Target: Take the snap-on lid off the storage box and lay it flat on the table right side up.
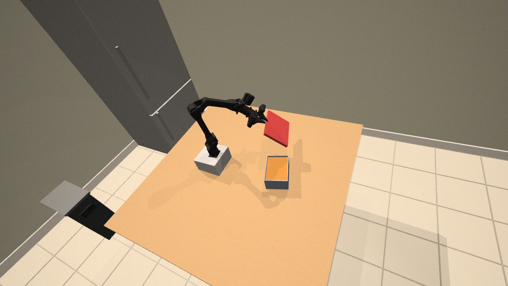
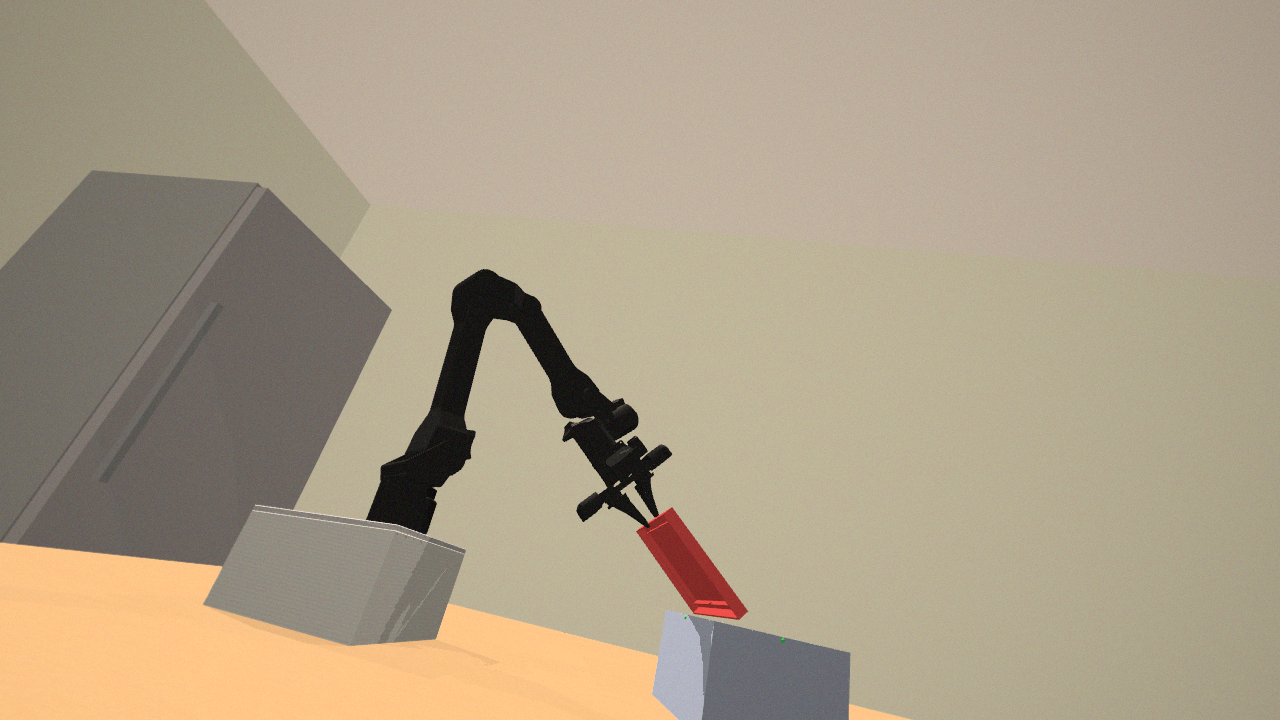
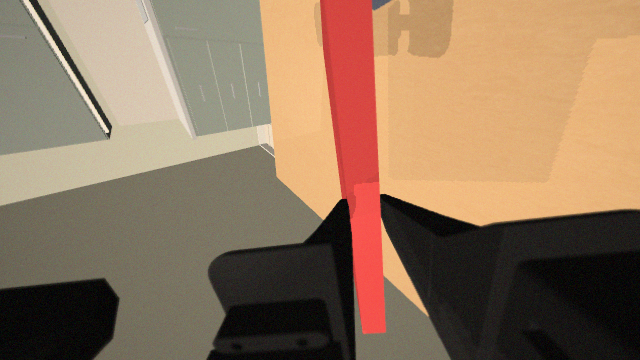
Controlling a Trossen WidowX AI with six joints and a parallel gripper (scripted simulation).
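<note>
Right now the red lid is 6 cm ahead of my gripper tip, 5 cm below it and 1 cm to the left of it. Round my gripper tip: grey storage box 26 cm to the right, 17 cm below, 12 cm ahead.
</note>
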